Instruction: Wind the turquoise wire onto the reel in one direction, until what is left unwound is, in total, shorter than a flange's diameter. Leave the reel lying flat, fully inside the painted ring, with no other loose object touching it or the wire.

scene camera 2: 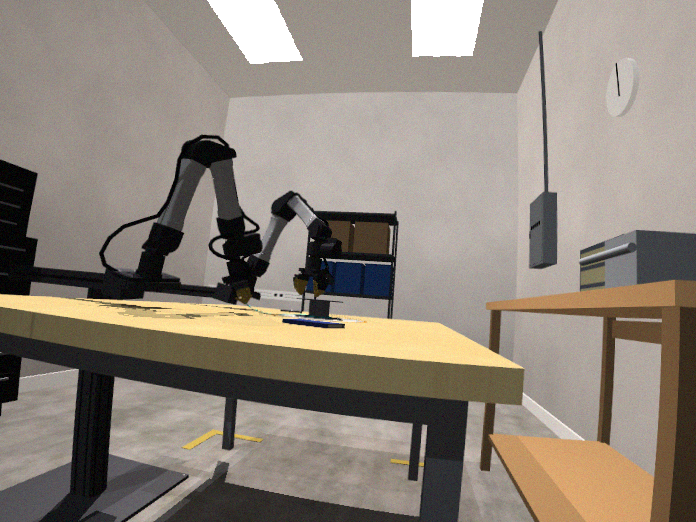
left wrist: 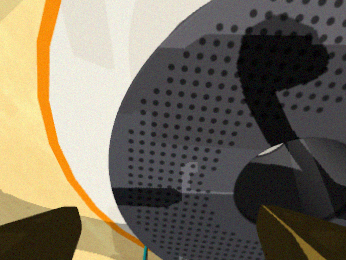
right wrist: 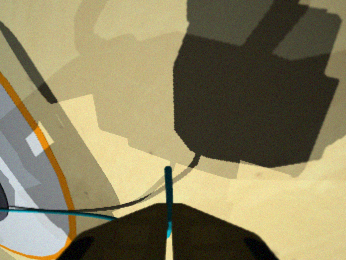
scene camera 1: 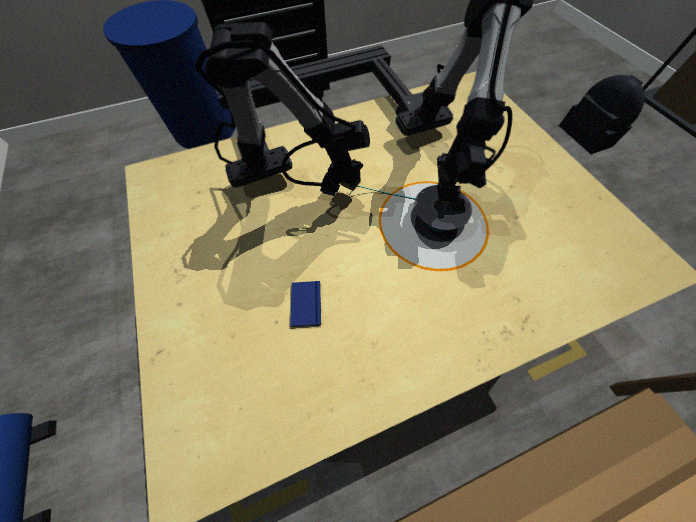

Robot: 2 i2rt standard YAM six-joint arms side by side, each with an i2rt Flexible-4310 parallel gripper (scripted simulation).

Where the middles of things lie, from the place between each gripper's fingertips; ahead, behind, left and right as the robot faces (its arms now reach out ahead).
Right now my left hand (scene camera 1: 441,189) is 50 mm short of the dark grey reel (scene camera 1: 458,212), 20 mm to the left of it and 50 mm above it. The rest, counted from my left hand: blue notebook (scene camera 1: 305,296) (170 mm ahead, 500 mm to the right, 80 mm below).
I see my right gripper (scene camera 1: 353,189) 210 mm to the right of the dark grey reel, 190 mm short of it and 10 mm above it. Also, from my right hand: blue notebook (310 mm ahead, 270 mm to the right, 30 mm below).
